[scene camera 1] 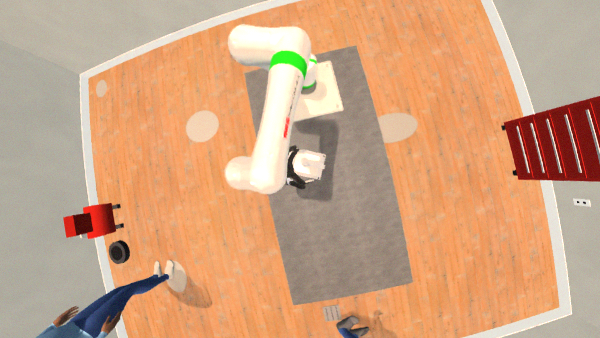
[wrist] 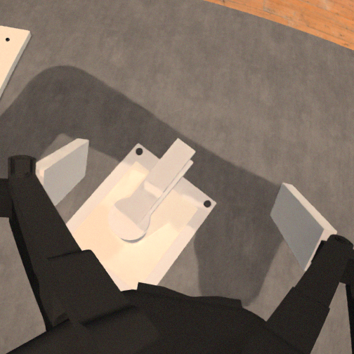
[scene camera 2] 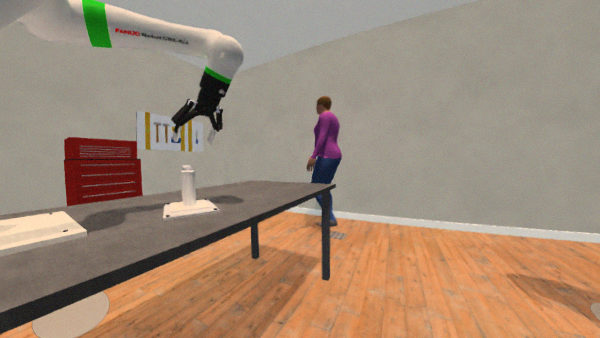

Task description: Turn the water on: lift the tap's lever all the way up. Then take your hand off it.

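Seen in the pictures: gripper, fingertip midpoint: point(scene camera 1: 308, 165) point(scene camera 2: 193, 141); arm's base, origin of the base link: point(scene camera 1: 306, 84).
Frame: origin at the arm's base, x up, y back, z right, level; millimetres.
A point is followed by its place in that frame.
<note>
The white tap point(scene camera 2: 188, 189) {x 63, y -510, z 158 mm} point(wrist: 129, 227) stands upright on its white base plate point(scene camera 2: 172, 212) {x -5, y -439, z 173 mm} point(wrist: 192, 232). Its flat lever point(scene camera 2: 186, 167) {x 145, y -534, z 110 mm} point(wrist: 167, 167) is at the top; in the wrist view it points up and right, over a second narrow white part. The lever's exact tilt is hard to tell. My gripper point(scene camera 2: 193, 136) {x 250, y -561, z 119 mm} point(wrist: 183, 178) is wide open and empty. In scene camera 2 its pale fingertips are above the tap, clear of the lever. In the wrist view they stand far apart on either side of it. In scene camera 1 the arm partly covers the gripper and tap.
The tap stands on the grey table point(scene camera 1: 345, 245) {x -15, y -1118, z 9 mm} point(scene camera 2: 280, 192) {x -15, y -986, z 262 mm}. The arm's white mounting plate point(scene camera 1: 327, 95) {x -1, y -114, z -120 mm} point(scene camera 2: 45, 230) {x 0, y -168, z 78 mm} is behind the tap, on the arm's side. A red tool cabinet point(scene camera 1: 560, 145) point(scene camera 2: 102, 175) and people point(scene camera 1: 107, 305) point(scene camera 2: 327, 140) are away from the table.
</note>
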